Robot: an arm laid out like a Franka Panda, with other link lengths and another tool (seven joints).
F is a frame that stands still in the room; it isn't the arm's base.
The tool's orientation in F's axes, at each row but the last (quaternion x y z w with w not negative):
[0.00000, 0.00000, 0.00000, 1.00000]
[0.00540, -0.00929, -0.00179, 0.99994]
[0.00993, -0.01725, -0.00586, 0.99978]
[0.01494, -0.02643, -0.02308, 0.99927]
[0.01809, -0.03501, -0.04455, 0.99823]
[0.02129, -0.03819, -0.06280, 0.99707]
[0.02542, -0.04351, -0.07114, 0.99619]
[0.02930, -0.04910, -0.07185, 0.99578]
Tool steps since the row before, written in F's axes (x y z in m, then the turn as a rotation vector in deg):
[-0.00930, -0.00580, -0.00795, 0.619, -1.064, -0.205]
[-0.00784, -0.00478, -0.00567, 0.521, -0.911, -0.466]
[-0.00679, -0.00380, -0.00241, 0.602, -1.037, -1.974]
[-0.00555, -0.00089, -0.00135, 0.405, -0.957, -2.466]
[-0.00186, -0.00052, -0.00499, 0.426, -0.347, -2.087]
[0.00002, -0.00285, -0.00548, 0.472, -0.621, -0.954]
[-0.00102, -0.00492, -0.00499, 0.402, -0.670, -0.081]
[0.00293, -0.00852, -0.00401, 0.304, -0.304, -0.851]
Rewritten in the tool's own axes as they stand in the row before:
[-0.00930, -0.00580, -0.00795, 0.619, -1.064, -0.205]
[-0.00793, -0.00487, -0.00547, 0.516, -0.914, -0.466]
[-0.00682, -0.00392, -0.00210, 0.546, -1.069, -1.973]
[-0.00556, -0.00118, -0.00103, 0.320, -1.014, -2.456]
[-0.00214, -0.00088, -0.00482, 0.312, -0.390, -2.100]
[-0.00002, -0.00308, -0.00535, 0.476, -0.602, -0.964]
[-0.00071, -0.00529, -0.00465, 0.486, -0.611, -0.087]
[0.00375, -0.00827, -0.00385, 0.264, -0.313, -0.861]

